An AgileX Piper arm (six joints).
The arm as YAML. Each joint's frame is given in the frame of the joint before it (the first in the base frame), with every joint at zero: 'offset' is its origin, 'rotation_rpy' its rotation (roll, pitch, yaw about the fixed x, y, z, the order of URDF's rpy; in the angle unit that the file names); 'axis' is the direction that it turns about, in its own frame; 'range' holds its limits. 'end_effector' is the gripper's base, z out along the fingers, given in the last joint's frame.
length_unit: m
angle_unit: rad
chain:
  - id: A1
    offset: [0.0, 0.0, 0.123]
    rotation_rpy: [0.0, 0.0, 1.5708]
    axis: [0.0, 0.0, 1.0]
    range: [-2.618, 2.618]
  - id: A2
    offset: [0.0, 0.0, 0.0]
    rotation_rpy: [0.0, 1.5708, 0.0]
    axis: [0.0, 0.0, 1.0]
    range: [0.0, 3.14]
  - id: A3
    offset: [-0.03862, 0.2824, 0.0]
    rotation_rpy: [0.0, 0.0, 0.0]
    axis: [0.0, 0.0, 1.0]
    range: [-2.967, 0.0]
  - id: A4
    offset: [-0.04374, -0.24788, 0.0]
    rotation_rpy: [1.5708, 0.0, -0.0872]
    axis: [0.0, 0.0, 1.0]
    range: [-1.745, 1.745]
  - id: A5
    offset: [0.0, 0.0, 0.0]
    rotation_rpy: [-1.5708, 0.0, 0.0]
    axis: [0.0, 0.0, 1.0]
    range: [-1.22, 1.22]
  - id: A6
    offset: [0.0, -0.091, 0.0]
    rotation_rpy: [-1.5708, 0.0, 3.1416]
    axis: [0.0, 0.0, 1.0]
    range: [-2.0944, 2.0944]
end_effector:
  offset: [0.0, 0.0, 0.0]
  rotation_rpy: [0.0, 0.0, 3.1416]
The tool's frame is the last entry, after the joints.
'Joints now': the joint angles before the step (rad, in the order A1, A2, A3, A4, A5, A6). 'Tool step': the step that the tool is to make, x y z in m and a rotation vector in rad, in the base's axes. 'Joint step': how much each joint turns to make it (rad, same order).
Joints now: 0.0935, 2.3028, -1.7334, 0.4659, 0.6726, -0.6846
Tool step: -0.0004, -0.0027, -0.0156, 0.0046, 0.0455, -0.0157
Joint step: -0.0061, 0.0312, 0.0002, -0.0001, 0.0101, 0.0158
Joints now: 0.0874, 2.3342, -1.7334, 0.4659, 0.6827, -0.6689
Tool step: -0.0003, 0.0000, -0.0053, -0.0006, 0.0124, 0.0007
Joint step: -0.0001, 0.0106, 0.0004, 0.0002, 0.0017, -0.0003
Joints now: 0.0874, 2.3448, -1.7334, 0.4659, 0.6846, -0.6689
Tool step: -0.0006, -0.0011, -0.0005, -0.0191, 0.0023, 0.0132
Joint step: 0.0000, -0.0003, 0.0002, -0.0229, 0.0046, 0.0000
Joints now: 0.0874, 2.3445, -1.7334, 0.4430, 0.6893, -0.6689
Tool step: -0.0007, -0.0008, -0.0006, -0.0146, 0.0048, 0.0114
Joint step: 0.0000, 0.0001, 0.0001, -0.0179, 0.0065, 0.0000
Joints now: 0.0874, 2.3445, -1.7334, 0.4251, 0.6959, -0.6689
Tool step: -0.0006, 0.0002, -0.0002, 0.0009, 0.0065, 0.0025
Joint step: 0.0001, 0.0000, 0.0000, 0.0000, 0.0069, 0.0001
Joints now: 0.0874, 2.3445, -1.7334, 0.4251, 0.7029, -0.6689
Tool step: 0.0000, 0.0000, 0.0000, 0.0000, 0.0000, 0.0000
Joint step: 0.0000, 0.0000, 0.0000, 0.0000, 0.0000, 0.0000
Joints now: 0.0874, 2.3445, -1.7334, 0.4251, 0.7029, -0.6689
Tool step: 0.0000, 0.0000, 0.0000, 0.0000, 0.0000, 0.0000
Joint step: 0.0000, 0.0000, 0.0000, 0.0000, 0.0000, 0.0000
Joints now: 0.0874, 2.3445, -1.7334, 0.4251, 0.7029, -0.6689
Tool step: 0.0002, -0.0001, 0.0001, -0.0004, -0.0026, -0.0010
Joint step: -0.0001, -0.0002, 0.0003, 0.0000, -0.0028, -0.0001
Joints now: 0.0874, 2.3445, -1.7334, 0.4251, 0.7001, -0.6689
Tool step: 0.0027, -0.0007, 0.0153, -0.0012, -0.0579, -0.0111
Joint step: -0.0001, -0.0297, 0.0001, -0.0001, -0.0308, 0.0000
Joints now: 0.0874, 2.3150, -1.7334, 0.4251, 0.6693, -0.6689
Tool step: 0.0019, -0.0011, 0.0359, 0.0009, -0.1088, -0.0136
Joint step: 0.0000, -0.0703, 0.0000, -0.0001, -0.0414, -0.0020
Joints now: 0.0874, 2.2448, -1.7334, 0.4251, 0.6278, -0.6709
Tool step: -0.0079, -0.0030, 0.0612, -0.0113, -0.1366, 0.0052
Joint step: -0.0021, -0.1255, 0.0000, -0.0204, -0.0093, -0.0046
